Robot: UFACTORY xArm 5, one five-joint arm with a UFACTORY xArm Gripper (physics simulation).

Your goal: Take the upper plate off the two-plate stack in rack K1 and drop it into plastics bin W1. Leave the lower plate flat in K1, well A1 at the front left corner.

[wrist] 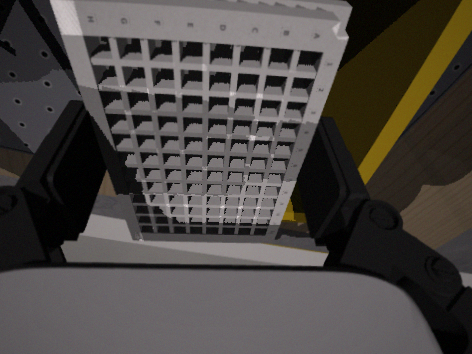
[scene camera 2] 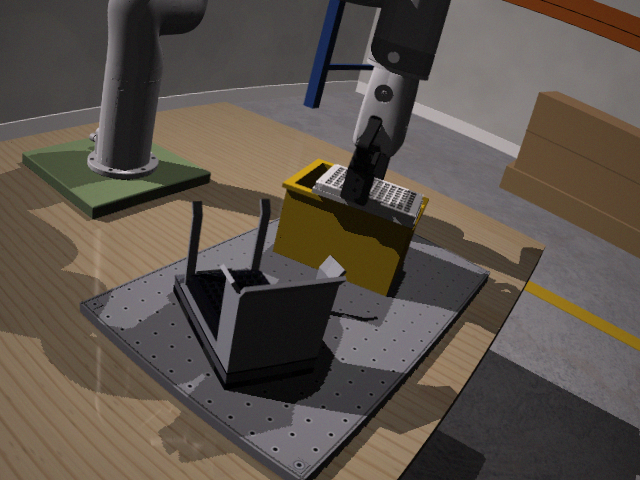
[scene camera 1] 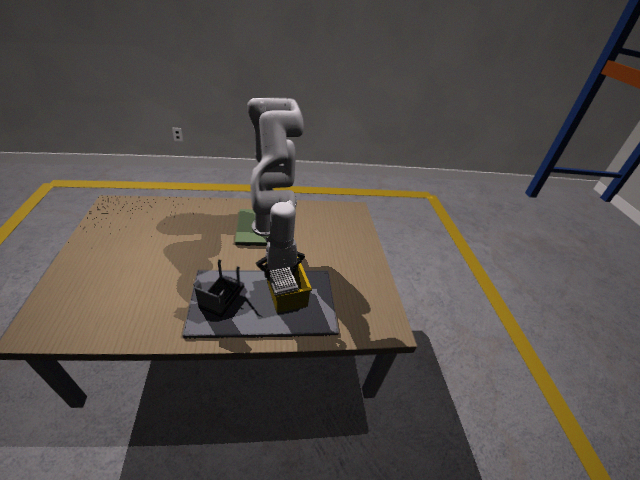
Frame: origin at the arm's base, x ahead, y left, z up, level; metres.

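Seen in the pictures: gripper, fingertip midpoint: [wrist: 205, 137] [scene camera 2: 362, 190] [scene camera 1: 280, 275]; arm's base at its link origin: [scene camera 2: 122, 163] [scene camera 1: 265, 227].
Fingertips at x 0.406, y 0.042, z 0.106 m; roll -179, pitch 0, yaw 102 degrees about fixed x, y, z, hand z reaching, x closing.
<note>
Pixels of each thing's top centre, then the offset from my fingertips to it. Level surfaces: height alone.
- white gridded well plate at its top centre: [wrist: 204, 170] [scene camera 2: 372, 187] [scene camera 1: 281, 276] dy +0.003, dx +0.011, dz +0.008 m
- yellow bin W1 at its top centre: [wrist: 277, 111] [scene camera 2: 361, 190] [scene camera 1: 287, 275] dy +0.029, dx -0.013, dz -0.013 m
- Rack K1 at its top centre: [scene camera 2: 257, 232] [scene camera 1: 218, 275] dy -0.212, dx -0.004, dz +0.007 m
- grey perforated board at its top centre: [wrist: 119, 26] [scene camera 2: 326, 287] [scene camera 1: 263, 299] dy -0.060, dx +0.014, dz -0.112 m
- wooden table at its surface level: dz -0.125 m
A white gridded well plate [scene camera 1: 282, 279] [scene camera 2: 398, 196] [wrist: 216, 121] is between the fingers of my gripper [scene camera 1: 281, 265] [scene camera 2: 362, 187] [wrist: 205, 137], which is shut on its long sides. The plate is tilted and sits at the rim of the yellow bin W1 [scene camera 1: 292, 302] [scene camera 2: 336, 232] [wrist: 414, 95], overlapping its long near wall in scene camera 2. Contact with the rim is unclear. Part of the bin's opening shows beside the plate. Rack K1 [scene camera 1: 208, 300] [scene camera 2: 281, 328] stands apart from the bin. Its interior looks dark and gridded; its walls and shadow hide how the lower plate lies.
Rack K1 has two tall upright posts [scene camera 2: 193, 240] at its back. The rack and the bin stand on a grey perforated board [scene camera 1: 248, 330] [scene camera 2: 356, 408]. The arm's base is on a green pad [scene camera 1: 245, 238] [scene camera 2: 62, 180] behind them on the wooden table [scene camera 1: 118, 299].
</note>
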